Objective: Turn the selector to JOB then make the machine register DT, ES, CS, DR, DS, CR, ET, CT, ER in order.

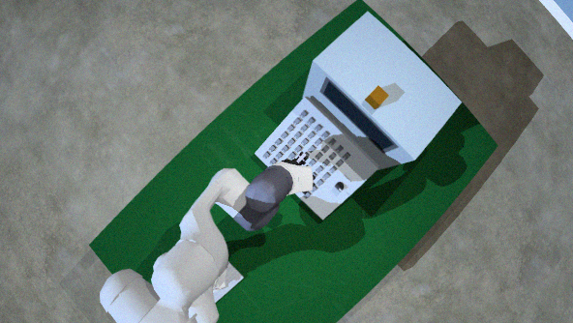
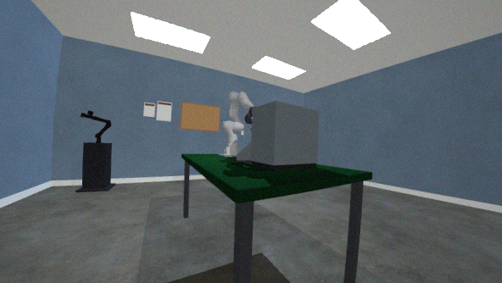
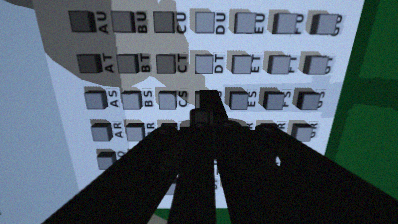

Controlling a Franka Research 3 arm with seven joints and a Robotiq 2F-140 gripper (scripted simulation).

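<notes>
My gripper is now 6 cm above the key, 3 cm to the right of it and 1 cm past it. Also, from my hand: round selector knob: 16 cm to the right, 4 cm ahead, 3 cm below; then sloping keyboard: 8 cm below, 5 cm ahead, 4 cm to the right.
</notes>
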